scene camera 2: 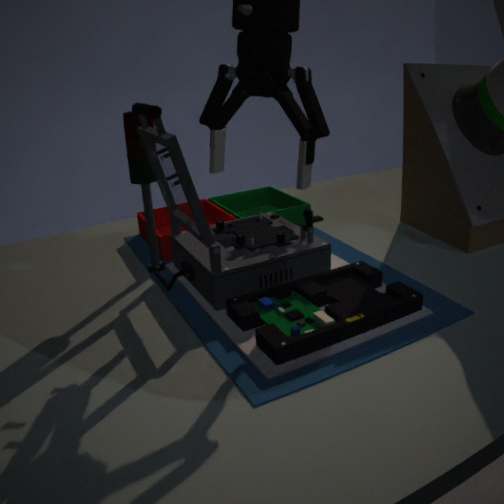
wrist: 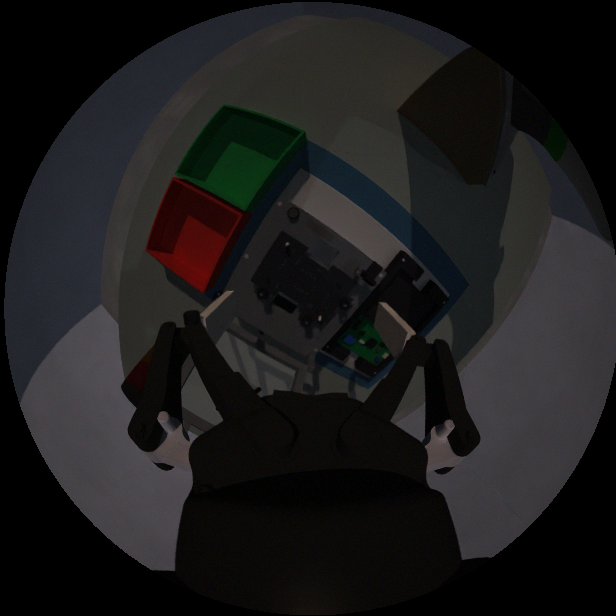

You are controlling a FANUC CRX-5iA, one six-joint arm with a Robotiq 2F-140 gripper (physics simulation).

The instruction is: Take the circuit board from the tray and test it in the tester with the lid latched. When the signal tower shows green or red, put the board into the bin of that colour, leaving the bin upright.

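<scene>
The green circuit board (scene camera 2: pixel 292 312) lies in the black tray (scene camera 2: pixel 325 312) at the front of the blue mat; it also shows in the wrist view (wrist: pixel 362 344). The grey tester (scene camera 2: pixel 252 255) stands behind the tray with its lid frame (scene camera 2: pixel 175 185) swung up and open. The signal tower (scene camera 2: pixel 140 150) at the tester's left is dark. The red bin (scene camera 2: pixel 175 222) and green bin (scene camera 2: pixel 262 202) stand upright behind the tester. My gripper (scene camera 2: pixel 260 167) hangs open and empty high above the tester.
A brown and grey robot base block (scene camera 2: pixel 450 160) stands at the right. The blue mat (scene camera 2: pixel 300 320) carries the tester and tray. In the wrist view the bins (wrist: pixel 224 189) sit at the upper left.
</scene>
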